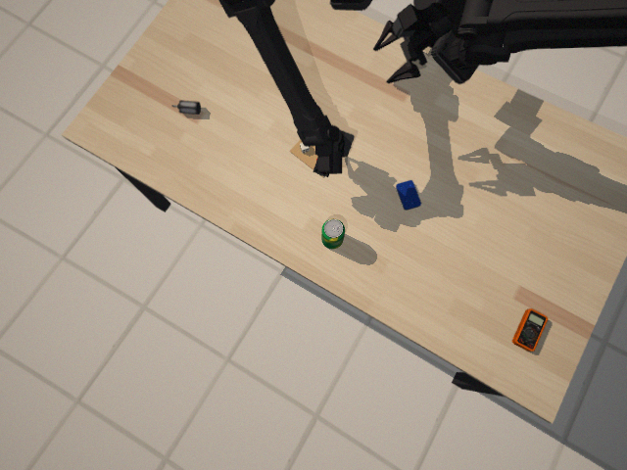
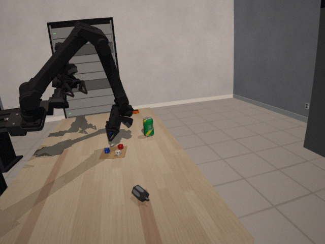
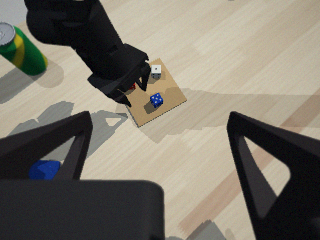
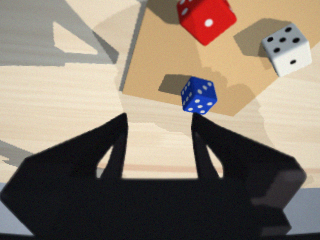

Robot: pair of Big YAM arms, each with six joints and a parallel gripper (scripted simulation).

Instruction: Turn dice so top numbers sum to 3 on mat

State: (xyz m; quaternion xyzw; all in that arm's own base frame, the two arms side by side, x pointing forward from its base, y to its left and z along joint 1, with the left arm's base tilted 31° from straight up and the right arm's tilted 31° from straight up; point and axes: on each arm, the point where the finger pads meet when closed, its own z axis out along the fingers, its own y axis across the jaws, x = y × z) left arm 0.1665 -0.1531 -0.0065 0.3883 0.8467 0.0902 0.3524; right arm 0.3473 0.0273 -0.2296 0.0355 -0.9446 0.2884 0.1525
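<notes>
Right now the blue die is 2 cm behind my right hand, 4 cm to the right of it and 5 cm below it. Also, from my right hand: red die 6 cm ahead, 1 cm to the right, 5 cm below; white die 5 cm ahead, 9 cm to the right, 5 cm below; tan mat 2 cm ahead, 5 cm to the right, 7 cm below.
</notes>
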